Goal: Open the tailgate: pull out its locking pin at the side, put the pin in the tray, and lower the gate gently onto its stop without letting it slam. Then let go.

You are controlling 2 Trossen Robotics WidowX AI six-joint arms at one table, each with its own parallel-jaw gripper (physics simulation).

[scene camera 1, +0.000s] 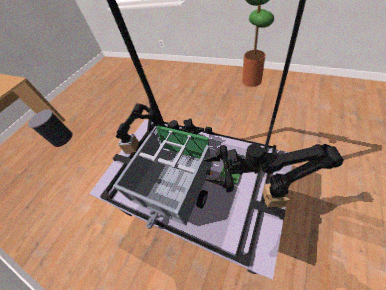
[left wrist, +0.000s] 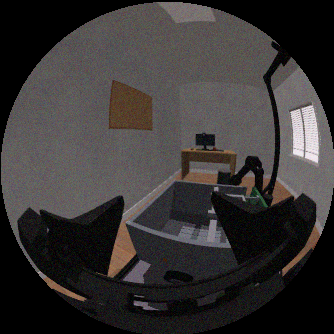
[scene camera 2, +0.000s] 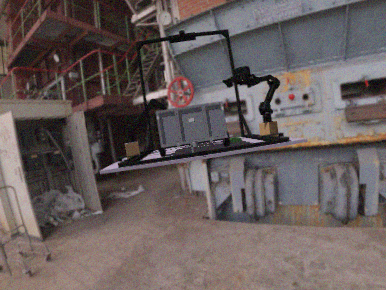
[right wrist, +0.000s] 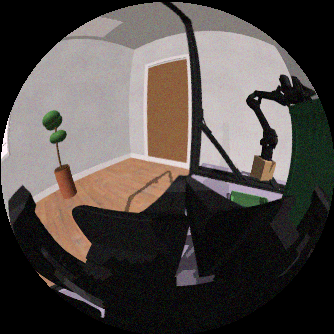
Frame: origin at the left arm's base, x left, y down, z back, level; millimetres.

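Where they show: left gripper, fingertip midpoint: (scene camera 1: 204,169) (left wrist: 167,198) (scene camera 2: 226,79); right gripper, fingertip midpoint: (scene camera 1: 204,128) (right wrist: 182,180); left arm's base, origin of the base link: (scene camera 1: 276,191) (scene camera 2: 267,122) (right wrist: 265,158); right arm's base, origin of the base link: (scene camera 1: 126,139) (scene camera 2: 131,142).
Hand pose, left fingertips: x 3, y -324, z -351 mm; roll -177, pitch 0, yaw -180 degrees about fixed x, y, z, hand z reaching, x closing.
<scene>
Things, the pixels of their top centre, and the offset from my left fingertips. "spot": a spot on its surface instead.
- grey trailer, middle of its top: (left wrist: 205,199) (scene camera 1: 160,165) (scene camera 2: 188,107) dy +150, dx -139, dz -236 mm
- green tray, middle of its top: (right wrist: 251,203) (scene camera 1: 231,169) dy +418, dx -216, dz +146 mm
- black wheel, middle of its top: (left wrist: 178,274) (scene camera 1: 201,195) dy +336, dx -30, dz -53 mm
- hitch, surface spot: (scene camera 1: 153,219) spot: dy +358, dx +74, dz -328 mm
The grey trailer (scene camera 1: 150,175) (scene camera 2: 192,125) (left wrist: 172,252) stands on the table with its green tailgate (scene camera 1: 191,143) (left wrist: 258,197) (right wrist: 312,150) upright at the far end in scene camera 1. The locking pin cannot be made out. The green tray (scene camera 1: 234,177) (right wrist: 247,198) lies beside the trailer, partly hidden by the left arm in scene camera 1. My left gripper (scene camera 1: 211,168) (scene camera 2: 228,82) (left wrist: 167,198) is open and empty beside the trailer's side wall, high above the table. My right gripper (scene camera 1: 206,130) (right wrist: 182,180) is shut and empty, just outside the gate; contact cannot be told.
Light crossbars (scene camera 1: 167,160) span the trailer near the gate. A black wheel (scene camera 1: 202,199) (left wrist: 178,276) sits low on the trailer's side, and a hitch (scene camera 1: 153,219) sticks out at its near end. A black frame with tall posts (scene camera 1: 285,80) (right wrist: 194,90) surrounds the table area.
</scene>
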